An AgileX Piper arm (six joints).
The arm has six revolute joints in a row. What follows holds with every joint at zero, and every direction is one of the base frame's.
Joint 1 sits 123 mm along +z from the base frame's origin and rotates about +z.
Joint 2 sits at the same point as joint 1 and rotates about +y.
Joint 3 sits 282.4 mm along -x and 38.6 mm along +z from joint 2 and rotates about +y.
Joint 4 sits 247.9 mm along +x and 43.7 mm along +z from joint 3 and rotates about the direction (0.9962, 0, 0.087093).
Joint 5 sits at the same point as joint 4 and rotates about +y.
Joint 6 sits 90.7 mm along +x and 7.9 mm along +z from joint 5 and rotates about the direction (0.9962, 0, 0.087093).
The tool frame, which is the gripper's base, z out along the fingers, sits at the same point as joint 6; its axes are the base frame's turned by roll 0, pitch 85.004 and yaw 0 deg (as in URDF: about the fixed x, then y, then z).
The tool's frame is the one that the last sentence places.
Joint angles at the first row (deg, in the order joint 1, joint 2, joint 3, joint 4, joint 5, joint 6):
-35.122, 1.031, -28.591, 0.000, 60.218, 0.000
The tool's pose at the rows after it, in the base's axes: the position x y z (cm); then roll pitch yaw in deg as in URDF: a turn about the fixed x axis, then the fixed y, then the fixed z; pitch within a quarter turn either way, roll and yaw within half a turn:
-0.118 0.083 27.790 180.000 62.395 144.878
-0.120 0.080 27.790 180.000 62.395 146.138
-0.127 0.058 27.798 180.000 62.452 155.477
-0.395 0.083 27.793 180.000 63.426 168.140
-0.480 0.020 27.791 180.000 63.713 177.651
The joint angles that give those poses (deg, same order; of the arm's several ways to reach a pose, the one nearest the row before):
-35.122, 1.031, -28.591, 0.000, 60.161, 0.000
-33.859, 1.031, -28.591, -0.003, 60.161, 0.003
-24.523, 1.032, -28.590, 0.000, 60.102, 0.000
-11.860, 0.056, -28.590, 0.000, 60.104, 0.000
-2.351, -0.229, -28.590, 0.002, 60.102, -0.002

